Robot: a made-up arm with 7 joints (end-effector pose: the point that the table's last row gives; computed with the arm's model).
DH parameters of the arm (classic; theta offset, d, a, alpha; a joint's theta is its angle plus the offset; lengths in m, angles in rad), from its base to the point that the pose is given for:
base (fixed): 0 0.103 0 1.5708
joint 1: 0 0.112 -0.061 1.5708
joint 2: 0 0.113 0.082 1.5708
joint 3: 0 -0.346 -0.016 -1.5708
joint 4: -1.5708 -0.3 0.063 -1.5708
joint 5: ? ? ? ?
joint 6: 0 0.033 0.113 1.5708
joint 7: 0 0.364 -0.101 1.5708
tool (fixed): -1.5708 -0.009 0 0
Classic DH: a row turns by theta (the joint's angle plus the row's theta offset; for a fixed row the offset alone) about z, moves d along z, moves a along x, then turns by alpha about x.
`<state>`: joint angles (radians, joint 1 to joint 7).
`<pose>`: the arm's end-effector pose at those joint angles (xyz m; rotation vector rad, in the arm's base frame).
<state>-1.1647 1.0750 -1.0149 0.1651 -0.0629 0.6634 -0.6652</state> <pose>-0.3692 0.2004 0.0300 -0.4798 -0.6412 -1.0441</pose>
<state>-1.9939 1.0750 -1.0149 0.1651 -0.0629 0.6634 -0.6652</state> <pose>-0.3032 0.2004 0.3259 -0.8433 0.0972 -0.7477</pose>
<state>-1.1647 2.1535 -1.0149 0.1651 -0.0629 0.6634 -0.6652</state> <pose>-0.2568 0.0513 -0.2315 -1.5280 -1.0740 -1.0666</pose>
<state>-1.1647 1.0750 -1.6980 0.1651 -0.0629 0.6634 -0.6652</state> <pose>-0.4828 -0.0133 -0.1446 -0.3090 -1.1218 -0.5224</pose>
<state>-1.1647 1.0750 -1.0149 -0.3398 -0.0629 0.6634 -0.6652</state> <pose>-0.6167 0.1662 0.2129 -0.4104 -0.2757 -0.6966</pose>
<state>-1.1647 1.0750 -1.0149 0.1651 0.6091 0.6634 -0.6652</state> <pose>-0.2894 0.3819 0.1682 0.2365 -0.6645 -1.1089</pose>
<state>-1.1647 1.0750 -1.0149 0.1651 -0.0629 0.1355 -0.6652</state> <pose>-0.5221 0.1924 0.1442 -0.4087 -0.2359 -0.7046</pose>
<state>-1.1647 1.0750 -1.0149 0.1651 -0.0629 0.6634 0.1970</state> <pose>-0.3640 0.2639 0.0859 -1.2232 -0.1559 -1.2968</pose>
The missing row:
joint 5: 0 -0.204 0.097 1.5708
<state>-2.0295 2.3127 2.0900 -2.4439 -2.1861 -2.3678 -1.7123</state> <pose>0.0371 -0.2616 0.9857 1.3373 2.6454 -0.4443</pose>
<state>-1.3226 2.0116 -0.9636 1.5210 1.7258 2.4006 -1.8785</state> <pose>0.2108 0.3613 0.5656 -1.2284 1.9441 -0.3227</pose>
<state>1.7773 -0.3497 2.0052 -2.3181 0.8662 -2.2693 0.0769</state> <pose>0.1118 -0.3306 0.3693 -1.4885 -0.0176 -1.6028</pose>
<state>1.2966 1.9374 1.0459 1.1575 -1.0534 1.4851 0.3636</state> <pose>0.2592 -0.1682 -0.0888 -0.3415 2.3350 -1.3766</pose>
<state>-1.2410 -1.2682 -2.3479 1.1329 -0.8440 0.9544 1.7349</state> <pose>-0.0137 -0.1528 0.3082 -0.3384 1.8814 -0.5392</pose>
